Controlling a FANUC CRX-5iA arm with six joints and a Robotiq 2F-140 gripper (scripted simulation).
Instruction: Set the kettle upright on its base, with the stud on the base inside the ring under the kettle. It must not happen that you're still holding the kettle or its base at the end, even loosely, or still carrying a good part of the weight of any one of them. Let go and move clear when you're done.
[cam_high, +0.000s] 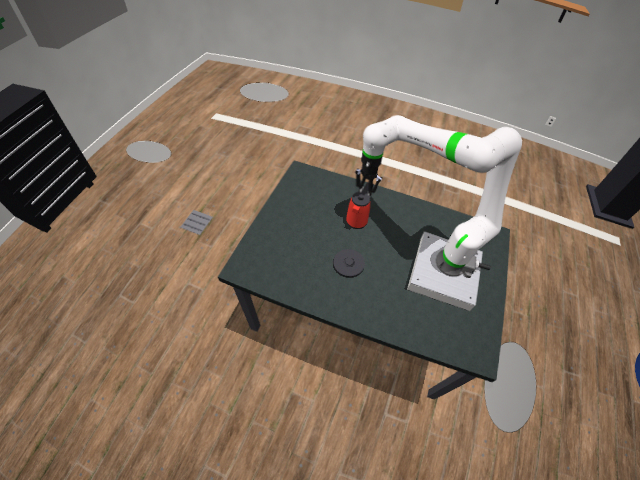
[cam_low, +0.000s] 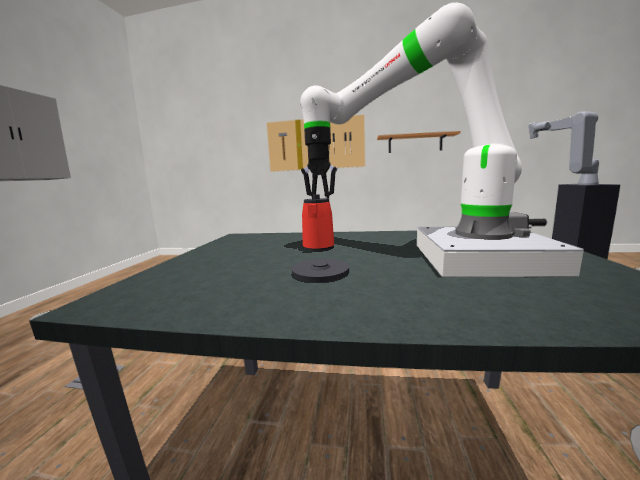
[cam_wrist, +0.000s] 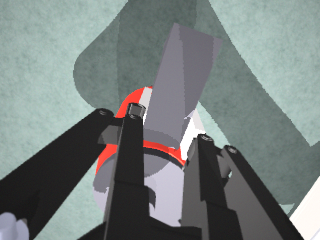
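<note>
My hand is 3 cm to the right of the red kettle and 5 cm above it. From my hand the other things lie so: round dark base (2 cm behind, 33 cm to the left, 13 cm below).
</note>
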